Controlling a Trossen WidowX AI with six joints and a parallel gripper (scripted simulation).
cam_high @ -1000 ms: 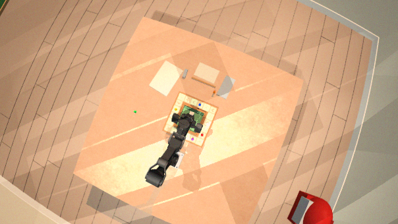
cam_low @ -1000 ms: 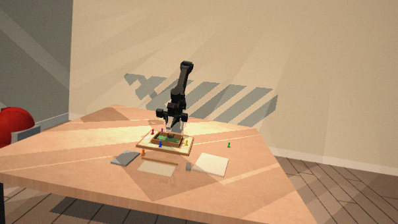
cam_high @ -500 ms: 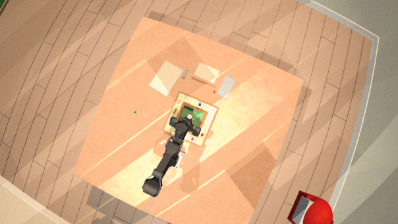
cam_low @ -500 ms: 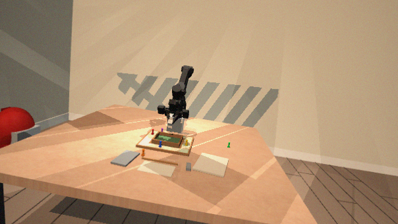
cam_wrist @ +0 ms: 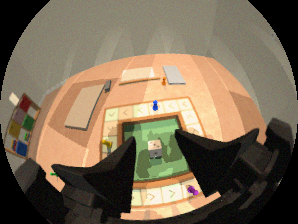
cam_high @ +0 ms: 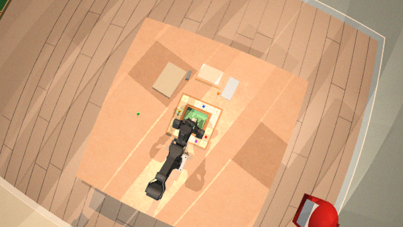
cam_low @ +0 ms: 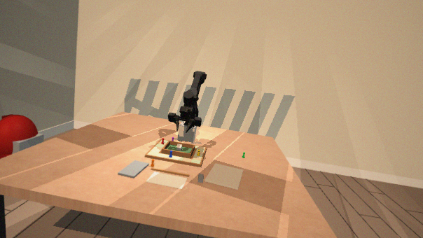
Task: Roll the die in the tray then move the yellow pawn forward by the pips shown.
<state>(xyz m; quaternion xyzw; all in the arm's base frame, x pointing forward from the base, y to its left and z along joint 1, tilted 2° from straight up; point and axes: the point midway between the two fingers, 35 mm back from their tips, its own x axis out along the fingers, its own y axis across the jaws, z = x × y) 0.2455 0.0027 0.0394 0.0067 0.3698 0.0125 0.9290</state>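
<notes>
Now: the yellow pawn 11 cm to the left of my gripper tip, 9 cm below it and 2 cm ahead of it. The rest, counted from my gripper tip: white die 8 cm below; blue pawn 11 cm ahead, 9 cm below, 2 cm to the right; green tray 11 cm below.
</notes>
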